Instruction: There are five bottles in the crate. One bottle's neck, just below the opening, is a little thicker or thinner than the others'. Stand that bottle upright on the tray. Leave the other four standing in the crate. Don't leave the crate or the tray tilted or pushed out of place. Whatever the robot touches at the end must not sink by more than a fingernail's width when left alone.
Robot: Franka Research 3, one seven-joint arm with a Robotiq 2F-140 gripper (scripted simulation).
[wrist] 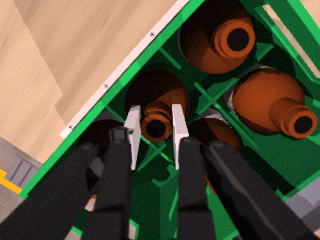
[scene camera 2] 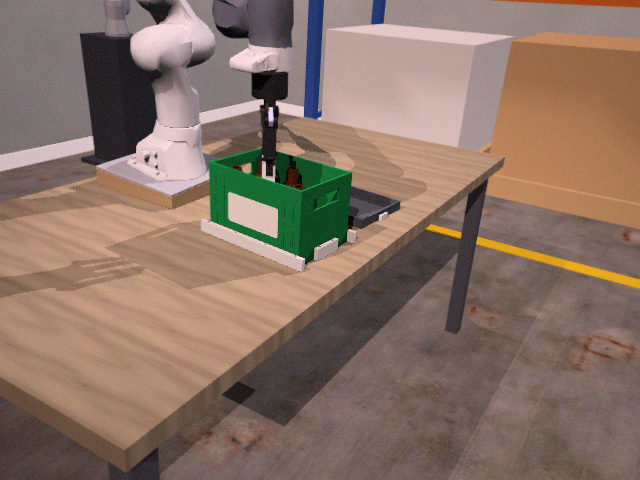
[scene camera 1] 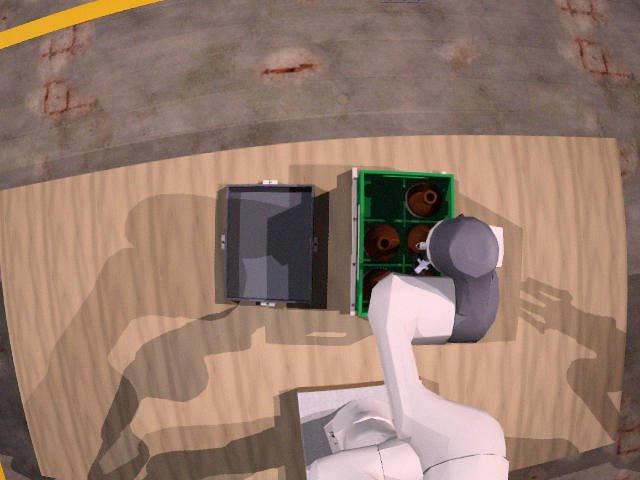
Labels:
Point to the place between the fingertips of my gripper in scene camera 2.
268,186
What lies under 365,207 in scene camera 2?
A dark grey tray.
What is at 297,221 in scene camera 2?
A green crate.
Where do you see a brown bottle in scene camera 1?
At 416,201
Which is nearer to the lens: the brown bottle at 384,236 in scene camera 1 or the dark grey tray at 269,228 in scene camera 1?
The brown bottle.

